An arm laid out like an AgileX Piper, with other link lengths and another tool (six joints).
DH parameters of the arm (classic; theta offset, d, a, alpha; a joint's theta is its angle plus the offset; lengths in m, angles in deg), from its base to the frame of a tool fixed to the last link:
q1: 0 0.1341 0 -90
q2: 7.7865 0 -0.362 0
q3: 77.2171 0 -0.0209 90
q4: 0 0.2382 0 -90
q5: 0 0 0 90
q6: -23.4 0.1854 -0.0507 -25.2
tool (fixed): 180 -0.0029 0 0
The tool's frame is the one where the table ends.
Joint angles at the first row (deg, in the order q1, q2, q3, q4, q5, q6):
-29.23, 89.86, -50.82, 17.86, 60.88, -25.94
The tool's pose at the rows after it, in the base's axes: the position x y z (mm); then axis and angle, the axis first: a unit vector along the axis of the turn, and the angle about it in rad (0 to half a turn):
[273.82, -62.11, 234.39, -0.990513, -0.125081, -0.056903, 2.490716]
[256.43, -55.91, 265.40, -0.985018, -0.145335, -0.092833, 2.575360]
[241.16, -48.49, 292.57, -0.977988, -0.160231, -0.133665, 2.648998]
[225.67, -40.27, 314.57, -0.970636, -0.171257, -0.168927, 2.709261]
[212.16, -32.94, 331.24, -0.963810, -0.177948, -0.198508, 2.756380]
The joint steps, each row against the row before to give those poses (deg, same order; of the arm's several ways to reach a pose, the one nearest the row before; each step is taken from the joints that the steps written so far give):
0.00, -6.11, 0.22, -0.61, 1.79, 0.00
0.00, -7.35, 0.01, -1.49, 0.83, 0.22
0.00, -6.55, -0.01, -0.41, 0.09, 0.13
0.01, -5.72, 0.01, -0.15, 0.24, 0.24
-0.01, -4.62, -0.01, 0.00, 0.14, 0.39

